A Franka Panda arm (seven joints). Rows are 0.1 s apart.
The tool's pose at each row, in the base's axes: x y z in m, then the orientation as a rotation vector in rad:
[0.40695, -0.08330, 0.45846, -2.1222, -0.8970, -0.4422]
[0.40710, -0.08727, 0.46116, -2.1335, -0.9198, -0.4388]
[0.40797, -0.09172, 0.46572, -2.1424, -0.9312, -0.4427]
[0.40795, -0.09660, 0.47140, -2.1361, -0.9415, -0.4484]
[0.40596, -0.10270, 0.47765, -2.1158, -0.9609, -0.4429]
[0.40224, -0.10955, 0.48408, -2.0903, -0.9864, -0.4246]
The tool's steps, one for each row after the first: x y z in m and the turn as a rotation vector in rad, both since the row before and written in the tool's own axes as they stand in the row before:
[-0.00018, 0.00049, -0.00478, -0.0110, -0.0156, -0.0131]
[0.00105, 0.00033, -0.00634, -0.0106, -0.0056, -0.0078]
[0.00083, -0.00061, -0.00742, 0.0020, 0.0017, -0.0101]
[-0.00073, -0.00181, -0.00874, 0.0175, -0.0033, -0.0154]
[-0.00214, -0.00304, -0.00940, 0.0262, -0.0116, -0.0166]

